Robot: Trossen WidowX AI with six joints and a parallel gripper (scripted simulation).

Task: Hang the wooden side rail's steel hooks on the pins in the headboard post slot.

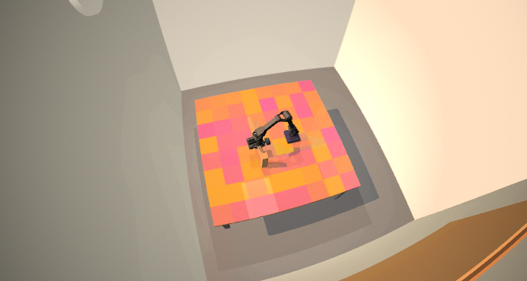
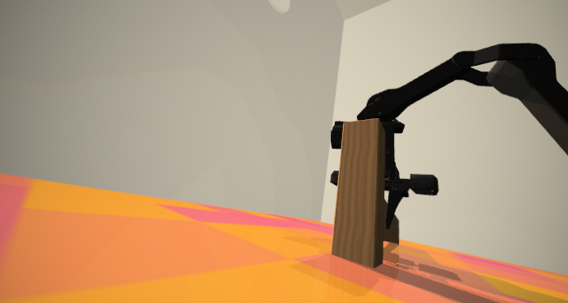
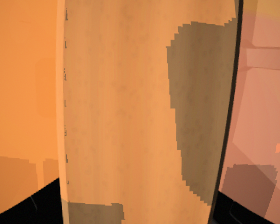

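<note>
Now: gripper tip 140 mm to the right of the wooden headboard post, 40 mm below it and 30 mm past it.
</note>
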